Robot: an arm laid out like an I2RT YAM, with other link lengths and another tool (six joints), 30 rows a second.
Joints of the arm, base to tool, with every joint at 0 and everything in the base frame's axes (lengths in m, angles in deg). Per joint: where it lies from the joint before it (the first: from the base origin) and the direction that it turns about. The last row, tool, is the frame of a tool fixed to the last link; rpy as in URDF.
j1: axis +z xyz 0 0 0.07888
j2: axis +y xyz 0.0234 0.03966 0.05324
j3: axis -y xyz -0.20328 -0.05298 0
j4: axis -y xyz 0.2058 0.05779 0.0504
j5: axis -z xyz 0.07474 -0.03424 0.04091
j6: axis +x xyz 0.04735 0 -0.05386
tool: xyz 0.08 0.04 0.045 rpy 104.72 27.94 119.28
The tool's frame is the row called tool.
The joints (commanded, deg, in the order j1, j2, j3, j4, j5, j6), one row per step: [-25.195 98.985 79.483 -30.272 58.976 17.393]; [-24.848 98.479 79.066 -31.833 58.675 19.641]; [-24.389 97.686 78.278 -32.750 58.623 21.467]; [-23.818 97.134 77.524 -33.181 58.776 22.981]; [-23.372 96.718 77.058 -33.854 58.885 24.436]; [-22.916 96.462 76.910 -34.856 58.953 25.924]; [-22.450 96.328 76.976 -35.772 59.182 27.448]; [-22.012 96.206 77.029 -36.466 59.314 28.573]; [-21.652 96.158 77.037 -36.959 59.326 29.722]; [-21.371 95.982 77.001 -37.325 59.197 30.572]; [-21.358 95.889 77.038 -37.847 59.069 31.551]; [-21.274 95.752 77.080 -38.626 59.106 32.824]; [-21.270 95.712 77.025 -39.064 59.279 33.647]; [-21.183 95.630 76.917 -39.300 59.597 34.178]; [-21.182 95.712 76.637 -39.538 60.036 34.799]
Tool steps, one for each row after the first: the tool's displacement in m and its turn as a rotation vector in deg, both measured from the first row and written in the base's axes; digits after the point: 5 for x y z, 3 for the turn. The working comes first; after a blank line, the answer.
Tool pose at each row, in the base's axes (x y z in m, rotation vector in deg; the steps are taken from these numbers as rounded here): [0.32737 -0.24924 0.21545 115.310 70.764 -17.303]; [0.32462 -0.24602 0.21421 116.071 70.168 -16.235]; [0.32195 -0.24225 0.21407 116.421 69.508 -15.299]; [0.32062 -0.23848 0.21368 116.492 68.926 -14.555]; [0.31916 -0.23554 0.21347 116.680 68.368 -13.941]; [0.31804 -0.23267 0.21338 116.945 67.929 -13.394]; [0.31737 -0.23022 0.21425 117.083 67.235 -12.856]; [0.31722 -0.22785 0.21499 117.125 66.832 -12.372]; [0.31724 -0.22596 0.21528 117.215 66.345 -11.729]; [0.31721 -0.22425 0.21591 117.271 66.017 -11.034]; [0.31606 -0.22409 0.21623 117.576 65.401 -10.512]; [0.31432 -0.22360 0.21681 117.905 64.599 -10.080]; [0.31280 -0.22368 0.21679 118.120 63.983 -10.030]; [0.31173 -0.22339 0.21712 118.121 63.530 -10.139]; [0.31000 -0.22364 0.21576 118.275 63.058 -10.615]

[-0.00275 0.00322 -0.00124 0.690 -0.820 -0.360]; [-0.00542 0.00699 -0.00138 0.994 -1.671 -0.611]; [-0.00675 0.01076 -0.00177 1.053 -2.421 -0.751]; [-0.00821 0.01370 -0.00198 1.177 -3.047 -0.970]; [-0.00933 0.01657 -0.00207 1.391 -3.553 -1.176]; [-0.01000 0.01902 -0.00120 1.405 -4.204 -1.474]; [-0.01015 0.02139 -0.00046 1.440 -4.702 -1.580]; [-0.01013 0.02328 -0.00017 1.535 -5.333 -1.708]; [-0.01016 0.02499 0.00046 1.683 -5.928 -1.715]; [-0.01131 0.02515 0.00078 1.867 -6.487 -2.051]; [-0.01305 0.02564 0.00136 1.975 -7.070 -2.534]; [-0.01457 0.02556 0.00134 1.936 -7.344 -2.972]; [-0.01564 0.02585 0.00167 1.732 -7.490 -3.268]; [-0.01737 0.02560 0.00031 1.524 -7.368 -3.753]
